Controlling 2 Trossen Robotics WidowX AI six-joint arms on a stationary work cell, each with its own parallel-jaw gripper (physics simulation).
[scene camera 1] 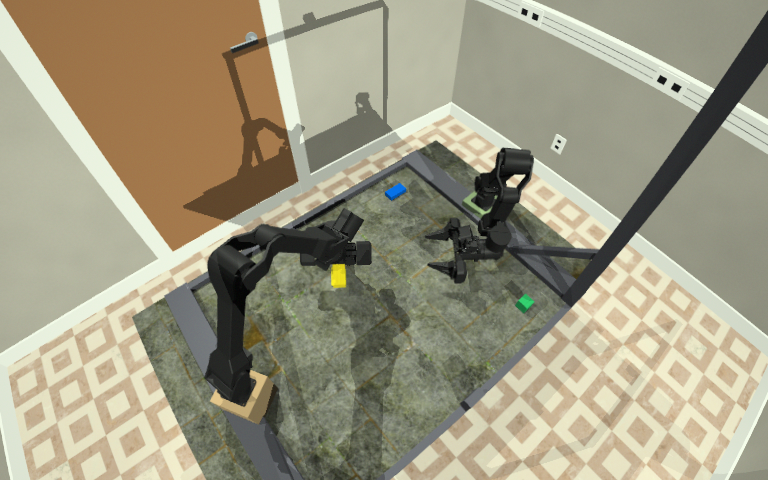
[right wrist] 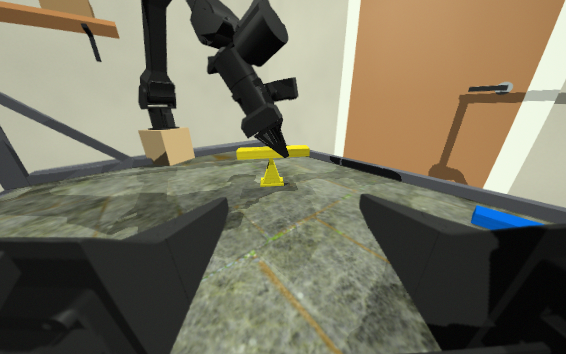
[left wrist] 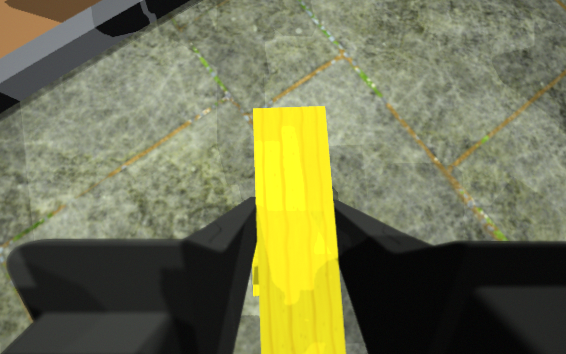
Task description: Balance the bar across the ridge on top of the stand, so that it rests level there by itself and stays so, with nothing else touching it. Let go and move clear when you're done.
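Frame: origin at the left arm's base, x ahead, y left, z up, level; centimetres.
Where they show: left gripper, fingertip midpoint: (right wrist: 286,154) (left wrist: 293,207); right gripper, fingertip midpoint: (scene camera 1: 426,250) (right wrist: 293,201); left arm's base at its link origin: (scene camera 1: 238,388) (right wrist: 164,128); right arm's base at its link origin: (scene camera 1: 483,201).
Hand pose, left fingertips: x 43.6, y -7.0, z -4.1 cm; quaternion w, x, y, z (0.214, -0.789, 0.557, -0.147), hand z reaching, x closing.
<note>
Things, the pixels of their top centre, and the offset from my left fingertips.
- yellow bar at its top centre: (left wrist: 299,276) (right wrist: 273,147) (scene camera 1: 338,261) dx -2.6, dy -1.1, dz +1.6 cm
- blue block at its top centre: (right wrist: 510,219) (scene camera 1: 395,190) dx +33.7, dy -6.7, dz -4.9 cm
- green block at its top centre: (scene camera 1: 526,301) dx +3.9, dy -54.1, dz -3.3 cm
- tan block at its top centre: (scene camera 1: 238,388) (right wrist: 164,128) dx -43.6, dy +7.0, dz +4.1 cm
The yellow bar (left wrist: 296,165) (right wrist: 250,153) lies nearly level between the fingers of my left gripper (left wrist: 293,207) (right wrist: 286,154), which is shut on it. The yellow stand (right wrist: 271,174) is upright on the mat, with its ridge right under the bar's middle; in the right wrist view they look in contact or very close, I cannot tell which. The left gripper holds the bar a little to the right of the ridge there. In scene camera 1, one end of the bar (scene camera 1: 338,275) shows below the left gripper. My right gripper (scene camera 1: 427,250) (right wrist: 293,201) is open and empty, apart from both.
A blue block (scene camera 1: 395,191) (right wrist: 502,218) lies toward the back of the mat. A green block (scene camera 1: 525,303) lies at the right, near the frame's edge. Grey frame rails (scene camera 1: 362,180) border the work area. A tan block (scene camera 1: 261,396) (right wrist: 172,145) is under the left arm's base.
</note>
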